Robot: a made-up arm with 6 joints.
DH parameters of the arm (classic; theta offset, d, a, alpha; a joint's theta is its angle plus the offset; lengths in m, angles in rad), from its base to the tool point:
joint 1: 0 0.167 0 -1.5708
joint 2: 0.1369 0 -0.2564 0
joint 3: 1.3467 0 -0.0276 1.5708
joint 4: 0 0.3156 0 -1.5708
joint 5: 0 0 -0.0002 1.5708
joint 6: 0 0.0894 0 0
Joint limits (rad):
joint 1: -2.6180..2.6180
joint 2: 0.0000..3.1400
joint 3: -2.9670..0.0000
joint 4: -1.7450..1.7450
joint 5: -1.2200..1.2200
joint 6: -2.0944..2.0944
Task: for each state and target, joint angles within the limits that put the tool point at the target. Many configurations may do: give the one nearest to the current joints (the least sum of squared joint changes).
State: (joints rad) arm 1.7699 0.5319 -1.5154 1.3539 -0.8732 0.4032
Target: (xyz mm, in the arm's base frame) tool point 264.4 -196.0 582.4
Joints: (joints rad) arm 2.2728 0.0941 -1.6534 1.3613 -1.0354 0.4032
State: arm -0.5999 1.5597 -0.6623 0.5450 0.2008 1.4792
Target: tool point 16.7 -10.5 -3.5
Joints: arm -0.7874 1.9974 0.0000 0.4283 0.1217 1.4792
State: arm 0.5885 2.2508 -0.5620 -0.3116 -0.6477 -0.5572
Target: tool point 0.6 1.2 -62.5
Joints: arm 0.5818 2.6392 -0.1629 -0.0154 -0.5117 -0.5572
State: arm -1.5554 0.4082 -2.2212 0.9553 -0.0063 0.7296
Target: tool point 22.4 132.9 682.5
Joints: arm -1.6446 0.3586 -1.5685 0.9386 0.1770 0.7296
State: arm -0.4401 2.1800 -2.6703 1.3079 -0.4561 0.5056
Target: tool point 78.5 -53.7 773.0
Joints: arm 0.0984 1.7182 -2.9670 0.8361 -1.1708 0.5056
